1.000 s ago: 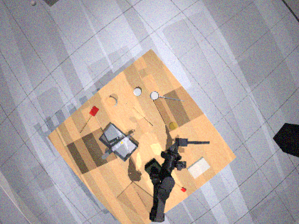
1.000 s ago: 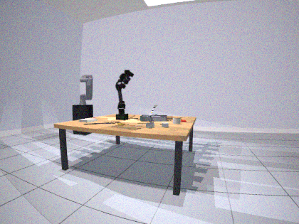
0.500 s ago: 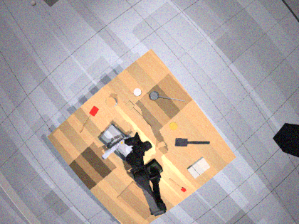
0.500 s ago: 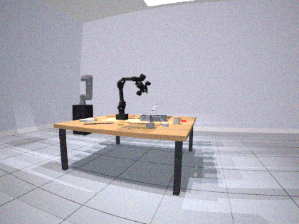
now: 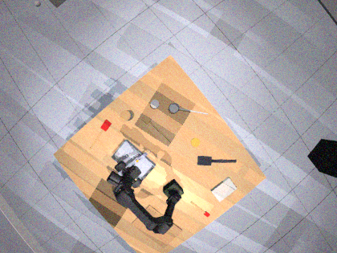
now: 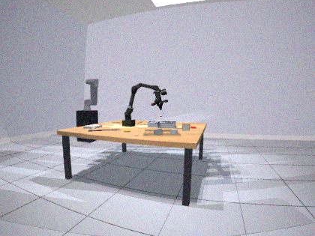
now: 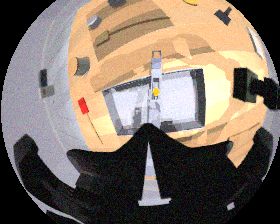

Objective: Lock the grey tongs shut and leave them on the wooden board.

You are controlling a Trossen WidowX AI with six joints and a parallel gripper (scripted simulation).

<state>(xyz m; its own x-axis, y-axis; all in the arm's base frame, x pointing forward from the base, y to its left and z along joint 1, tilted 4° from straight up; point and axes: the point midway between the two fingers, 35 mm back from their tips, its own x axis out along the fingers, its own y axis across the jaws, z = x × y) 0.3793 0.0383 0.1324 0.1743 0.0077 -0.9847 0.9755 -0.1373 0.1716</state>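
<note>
My gripper tip is now 160 mm above the grey roasting tin, 20 mm to the right of it and 10 mm short of it. The rest, counted from my gripper tip: white disc (410 mm to the right, 200 mm ahead, 170 mm below); then yellow disc (420 mm to the right, 230 mm behind, 180 mm below); then red-headed spatula (350 mm ahead, 180 mm below, 60 mm to the left).
</note>
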